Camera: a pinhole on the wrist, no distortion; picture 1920 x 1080 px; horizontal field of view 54.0 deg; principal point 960.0 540.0 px. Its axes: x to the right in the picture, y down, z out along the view. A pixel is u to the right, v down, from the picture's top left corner.
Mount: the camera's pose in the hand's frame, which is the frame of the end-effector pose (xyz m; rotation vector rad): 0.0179 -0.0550 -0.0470 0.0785 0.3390 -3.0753
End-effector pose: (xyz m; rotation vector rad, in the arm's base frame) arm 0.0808 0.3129 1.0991 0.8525 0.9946 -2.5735
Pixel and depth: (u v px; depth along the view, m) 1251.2 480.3 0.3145
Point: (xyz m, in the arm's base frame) -0.0440 0.2236 1.3421
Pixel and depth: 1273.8 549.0 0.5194
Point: -0.1159 0.1354 1.5172
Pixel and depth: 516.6 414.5 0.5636
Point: -0.2981 0.0589 1.4053
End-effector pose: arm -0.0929 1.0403 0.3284 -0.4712 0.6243 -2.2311
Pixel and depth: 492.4 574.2 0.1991
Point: -0.1121 1.0130 0.5142
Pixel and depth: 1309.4 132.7 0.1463
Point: -0.0632 1.0584 0.4405
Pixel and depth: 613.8 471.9 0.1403
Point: -0.1155 1.0333 0.4536
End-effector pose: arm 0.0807 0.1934 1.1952 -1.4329 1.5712 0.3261
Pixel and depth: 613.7 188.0 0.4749
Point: 0.3521 0.4453 0.9356
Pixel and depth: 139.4 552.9 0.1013
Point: 0.1801 0.1757 1.1528
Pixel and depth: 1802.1 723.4 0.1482
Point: 0.2061 0.2644 1.2304
